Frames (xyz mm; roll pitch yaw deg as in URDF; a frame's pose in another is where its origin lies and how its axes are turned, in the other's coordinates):
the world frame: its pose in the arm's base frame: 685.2 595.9 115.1 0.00 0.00 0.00
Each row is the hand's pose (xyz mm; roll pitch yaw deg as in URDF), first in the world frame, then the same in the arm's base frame.
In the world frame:
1: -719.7 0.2 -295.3 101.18 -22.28 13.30
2: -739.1 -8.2 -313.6 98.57 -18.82 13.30
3: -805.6 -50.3 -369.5 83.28 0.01 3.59
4: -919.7 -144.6 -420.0 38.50 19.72 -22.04
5: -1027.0 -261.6 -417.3 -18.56 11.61 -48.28
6: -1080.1 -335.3 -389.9 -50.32 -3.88 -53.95
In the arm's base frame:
1: -34.5 596.1 -180.2 101.18 -22.28 13.30
2: -53.9 587.7 -198.5 98.57 -18.82 13.30
3: -120.4 545.6 -254.4 83.28 0.01 3.59
4: -234.5 451.3 -304.9 38.50 19.72 -22.04
5: -341.8 334.3 -302.2 -18.56 11.61 -48.28
6: -394.9 260.6 -274.8 -50.32 -3.88 -53.95

